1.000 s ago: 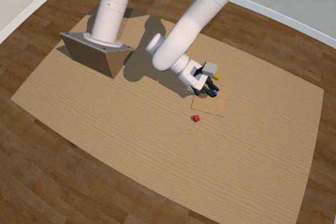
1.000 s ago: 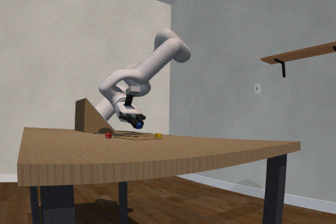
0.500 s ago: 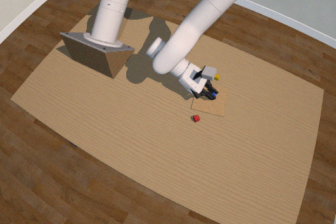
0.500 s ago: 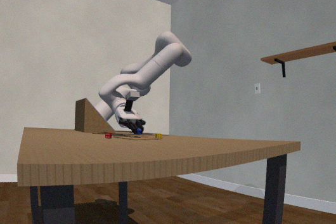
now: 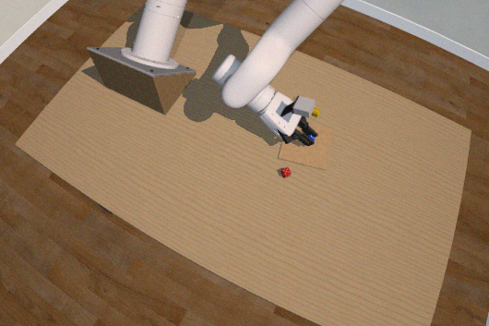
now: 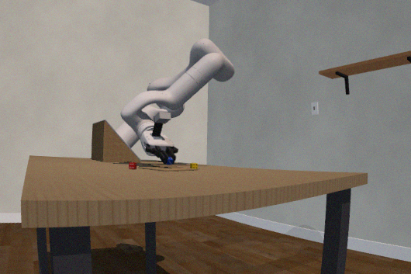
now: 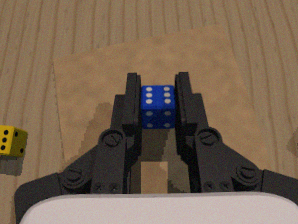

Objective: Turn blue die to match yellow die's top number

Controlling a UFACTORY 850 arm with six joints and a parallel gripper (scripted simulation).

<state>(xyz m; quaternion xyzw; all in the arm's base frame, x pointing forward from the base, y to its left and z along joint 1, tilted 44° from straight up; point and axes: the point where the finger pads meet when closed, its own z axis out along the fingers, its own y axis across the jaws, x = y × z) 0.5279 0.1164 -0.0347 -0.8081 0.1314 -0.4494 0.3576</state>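
My gripper is now 10 mm short of the blue die and 10 mm above it. From my hand the other things lie so: red die 120 mm to the right, 30 mm below; tan mat 40 mm below; yellow die 110 mm to the left, 30 mm below, 20 mm behind.
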